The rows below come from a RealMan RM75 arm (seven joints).
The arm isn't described. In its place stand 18 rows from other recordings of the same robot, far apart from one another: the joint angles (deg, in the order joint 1, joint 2, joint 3, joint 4, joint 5, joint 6, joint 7), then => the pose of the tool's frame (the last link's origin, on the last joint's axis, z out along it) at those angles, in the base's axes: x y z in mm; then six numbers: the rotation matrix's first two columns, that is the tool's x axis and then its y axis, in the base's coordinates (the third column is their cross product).
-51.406 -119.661 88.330 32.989 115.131 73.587 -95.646 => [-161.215, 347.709, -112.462, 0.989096, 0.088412, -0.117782, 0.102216, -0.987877, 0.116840]
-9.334 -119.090 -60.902 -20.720 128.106 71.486 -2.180 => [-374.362, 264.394, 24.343, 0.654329, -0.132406, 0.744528, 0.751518, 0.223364, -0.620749]
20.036 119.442 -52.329 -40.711 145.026 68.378 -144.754 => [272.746, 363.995, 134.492, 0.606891, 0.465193, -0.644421, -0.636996, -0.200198, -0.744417]
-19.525 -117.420 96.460 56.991 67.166 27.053 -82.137 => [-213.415, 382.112, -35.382, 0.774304, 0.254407, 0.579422, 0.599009, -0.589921, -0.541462]
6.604 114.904 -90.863 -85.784 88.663 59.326 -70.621 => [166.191, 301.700, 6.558, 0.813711, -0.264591, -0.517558, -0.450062, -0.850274, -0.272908]
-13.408 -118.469 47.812 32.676 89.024 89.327 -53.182 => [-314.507, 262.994, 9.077, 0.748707, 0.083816, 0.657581, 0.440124, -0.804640, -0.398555]
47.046 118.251 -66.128 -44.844 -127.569 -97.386 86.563 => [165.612, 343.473, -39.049, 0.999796, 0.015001, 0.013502, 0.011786, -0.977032, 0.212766]
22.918 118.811 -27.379 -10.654 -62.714 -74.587 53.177 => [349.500, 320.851, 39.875, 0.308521, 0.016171, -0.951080, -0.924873, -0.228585, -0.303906]
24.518 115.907 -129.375 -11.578 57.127 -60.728 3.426 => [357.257, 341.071, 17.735, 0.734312, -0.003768, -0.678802, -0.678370, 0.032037, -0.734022]
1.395 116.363 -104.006 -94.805 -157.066 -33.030 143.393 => [212.034, 323.498, 7.766, 0.963164, -0.260982, -0.064840, -0.199856, -0.533372, -0.821932]
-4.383 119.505 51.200 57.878 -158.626 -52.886 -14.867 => [222.068, 250.255, -58.468, 0.756864, 0.204197, -0.620854, -0.540818, -0.337712, -0.770367]
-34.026 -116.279 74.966 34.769 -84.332 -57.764 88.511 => [-241.453, 380.035, -49.409, 0.821072, 0.440371, 0.363199, 0.546661, -0.789778, -0.278230]
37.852 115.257 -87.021 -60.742 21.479 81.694 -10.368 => [245.469, 366.904, -6.923, 0.389390, -0.901468, 0.189025, -0.617416, -0.407750, -0.672708]
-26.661 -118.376 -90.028 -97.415 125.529 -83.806 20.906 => [-88.641, 306.843, -8.946, 0.812454, 0.572259, 0.111526, 0.582851, -0.792527, -0.179406]
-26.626 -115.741 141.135 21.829 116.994 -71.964 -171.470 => [-276.081, 351.619, -1.181, 0.748587, -0.265049, 0.607755, 0.597222, -0.128602, -0.791699]
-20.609 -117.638 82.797 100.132 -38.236 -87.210 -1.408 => [-161.735, 320.240, 35.565, 0.429518, 0.869425, 0.244159, 0.856934, -0.307099, -0.413950]
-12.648 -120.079 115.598 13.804 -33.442 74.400 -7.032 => [-353.056, 271.805, 0.417, 0.697130, -0.117545, 0.707244, 0.709538, -0.028319, -0.704098]
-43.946 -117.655 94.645 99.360 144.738 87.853 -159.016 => [-25.361, 335.764, -5.830, 0.954397, 0.270918, -0.125416, 0.192888, -0.880229, -0.433580]
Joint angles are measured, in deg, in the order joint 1, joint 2, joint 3, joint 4, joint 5, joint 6, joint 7. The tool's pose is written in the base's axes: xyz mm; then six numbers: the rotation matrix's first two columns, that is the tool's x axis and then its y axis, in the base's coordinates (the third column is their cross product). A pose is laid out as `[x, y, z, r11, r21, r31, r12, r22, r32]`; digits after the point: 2 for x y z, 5 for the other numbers.
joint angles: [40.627, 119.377, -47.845, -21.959, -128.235, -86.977, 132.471]
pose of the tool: [244.53, 308.52, -74.06, 0.22927, -0.97336, -0.00039, -0.94197, -0.22198, 0.25183]
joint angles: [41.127, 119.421, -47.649, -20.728, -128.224, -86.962, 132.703]
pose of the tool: [242.69, 306.88, -77.06, 0.21878, -0.97570, 0.01173, -0.94221, -0.20811, 0.26254]
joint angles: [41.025, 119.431, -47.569, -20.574, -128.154, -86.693, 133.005]
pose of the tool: [243.52, 306.68, -77.51, 0.20863, -0.97794, 0.00993, -0.94444, -0.19882, 0.26175]
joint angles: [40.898, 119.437, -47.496, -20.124, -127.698, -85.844, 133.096]
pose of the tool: [244.81, 307.16, -78.75, 0.19487, -0.98083, -0.00072, -0.94700, -0.18834, 0.26025]
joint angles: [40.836, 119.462, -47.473, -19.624, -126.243, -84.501, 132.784]
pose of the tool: [244.52, 310.08, -80.01, 0.18222, -0.98282, -0.02927, -0.94686, -0.18342, 0.26423]
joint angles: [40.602, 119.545, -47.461, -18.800, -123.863, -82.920, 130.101]
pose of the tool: [243.95, 312.85, -81.93, 0.19509, -0.97767, -0.07808, -0.93828, -0.20922, 0.27542]
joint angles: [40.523, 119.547, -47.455, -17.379, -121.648, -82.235, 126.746]
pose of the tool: [242.64, 312.62, -84.32, 0.21623, -0.96975, -0.11327, -0.92484, -0.24062, 0.29456]
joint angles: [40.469, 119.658, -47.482, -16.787, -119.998, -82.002, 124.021]
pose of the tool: [240.42, 313.06, -85.51, 0.24038, -0.96010, -0.14288, -0.91127, -0.27392, 0.30750]
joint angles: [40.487, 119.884, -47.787, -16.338, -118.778, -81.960, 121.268]
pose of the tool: [237.84, 312.34, -87.62, 0.27260, -0.94816, -0.16336, -0.89595, -0.31205, 0.31606]
